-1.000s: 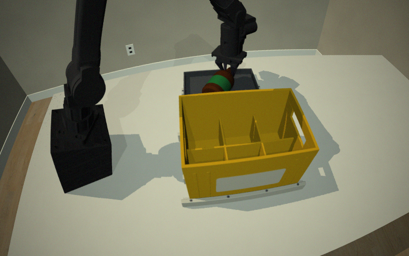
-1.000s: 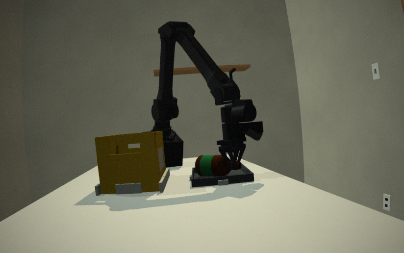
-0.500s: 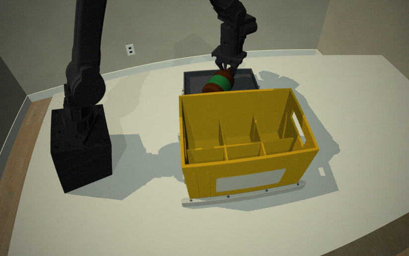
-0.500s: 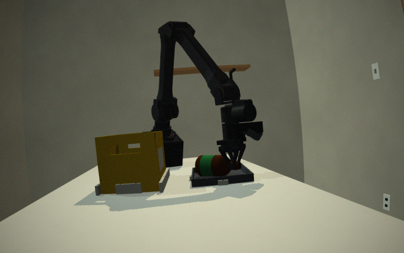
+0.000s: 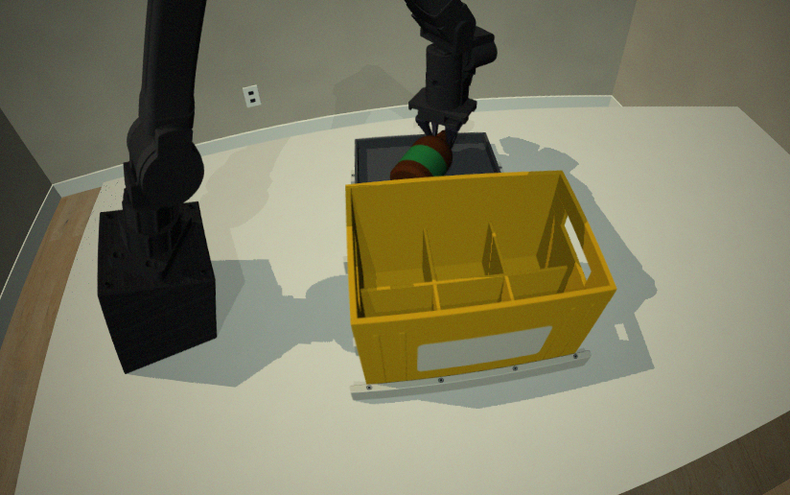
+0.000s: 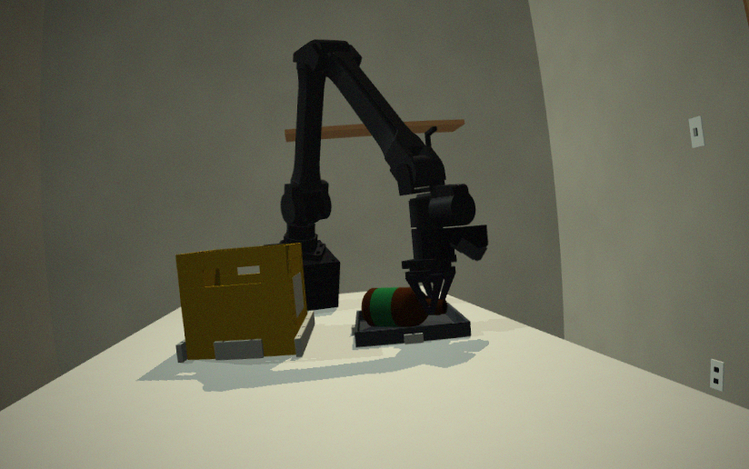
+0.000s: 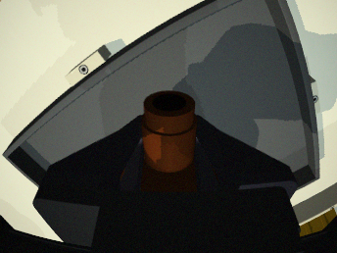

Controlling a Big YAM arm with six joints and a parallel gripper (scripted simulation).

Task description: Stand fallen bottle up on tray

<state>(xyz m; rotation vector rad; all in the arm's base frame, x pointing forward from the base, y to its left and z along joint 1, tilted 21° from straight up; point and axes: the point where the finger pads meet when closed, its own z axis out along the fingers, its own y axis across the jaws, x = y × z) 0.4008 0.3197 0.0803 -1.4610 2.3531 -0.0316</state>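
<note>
My hand is 20 mm past the bottle and 50 mm to the left of it. From my hand the other things lie so: tray 30 mm behind, 50 mm to the right, 30 mm below; then yellow crate 30 mm ahead, 330 mm to the right, 40 mm above.
</note>
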